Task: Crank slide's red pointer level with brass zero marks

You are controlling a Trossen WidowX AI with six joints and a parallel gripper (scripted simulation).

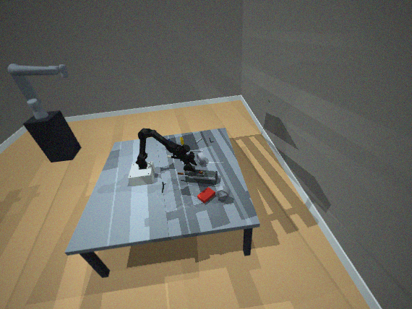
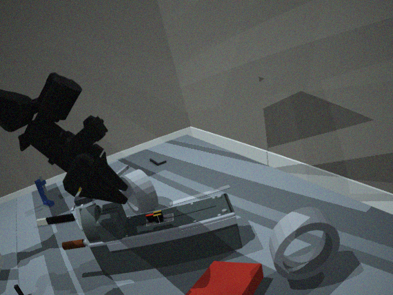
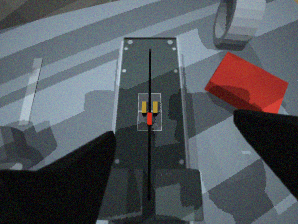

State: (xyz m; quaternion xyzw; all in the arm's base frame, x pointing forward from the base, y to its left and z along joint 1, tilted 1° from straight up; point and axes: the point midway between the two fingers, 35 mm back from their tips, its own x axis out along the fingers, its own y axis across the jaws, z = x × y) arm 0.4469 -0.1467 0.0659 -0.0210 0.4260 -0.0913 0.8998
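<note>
Now: gripper tip 14 cm past the brown handle, 8 cm above it and 5 cm to the right of it. From my gripper tip the other things lie so: yellow block 61 cm to the left, 14 cm behind, 11 cm below; blue clamp 55 cm to the left, 26 cm behind, 9 cm below; red pointer 6 cm below, 3 cm ahead, 1 cm to the left.
</note>
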